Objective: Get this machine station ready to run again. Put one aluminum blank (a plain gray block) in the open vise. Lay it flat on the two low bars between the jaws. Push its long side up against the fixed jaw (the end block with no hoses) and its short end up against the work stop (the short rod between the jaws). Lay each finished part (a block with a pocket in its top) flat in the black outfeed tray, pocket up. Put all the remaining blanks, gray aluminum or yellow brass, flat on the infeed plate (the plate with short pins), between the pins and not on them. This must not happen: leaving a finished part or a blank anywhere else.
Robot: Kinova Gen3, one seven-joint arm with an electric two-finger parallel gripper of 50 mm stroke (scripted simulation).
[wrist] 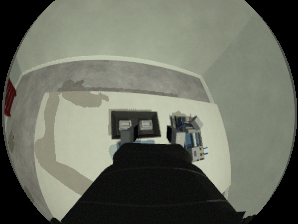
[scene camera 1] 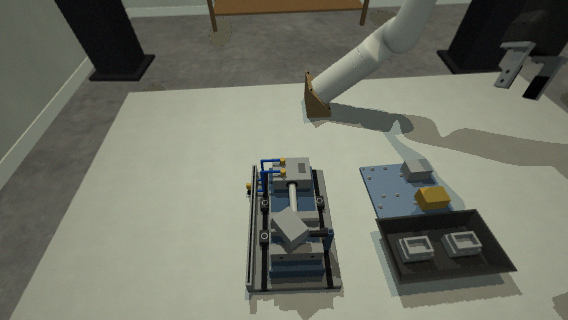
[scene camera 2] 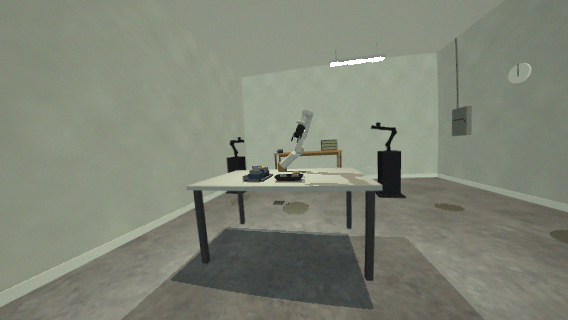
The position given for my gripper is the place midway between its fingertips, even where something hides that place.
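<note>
What I can see is my gripper (scene camera 1: 515, 93), and the wrist view gives me that gripper too (wrist: 152, 131).
</note>
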